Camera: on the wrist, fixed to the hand. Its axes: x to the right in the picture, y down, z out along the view.
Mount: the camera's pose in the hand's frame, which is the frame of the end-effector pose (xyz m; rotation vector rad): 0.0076 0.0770 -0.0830 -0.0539 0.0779 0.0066
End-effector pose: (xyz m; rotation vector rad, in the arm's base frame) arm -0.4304 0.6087 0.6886 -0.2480 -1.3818 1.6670
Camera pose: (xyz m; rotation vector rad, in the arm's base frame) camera -0.4197 0.6745 0.5968 -0.3453 -1.3700 1.6102
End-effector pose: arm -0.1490 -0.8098 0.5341 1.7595 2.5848 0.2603
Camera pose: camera -0.0887 -0.7864 0.6273 -1.7411 -2.5478 -0.3948
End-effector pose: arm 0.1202 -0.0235 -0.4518 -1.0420 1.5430 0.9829
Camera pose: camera 0.0227 -0.0796 -0.4373 -1.1252 1.5917 1.0036
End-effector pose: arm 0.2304 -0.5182 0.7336 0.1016 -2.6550 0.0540
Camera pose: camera 0.2559 -0.4373 0.8090 0.0715 -2.5769 -0.0112
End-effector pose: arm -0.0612 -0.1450 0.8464 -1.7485 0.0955 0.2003
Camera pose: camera -0.0605 -0.2405 0.7851 -1.8101 0.1538 0.1407
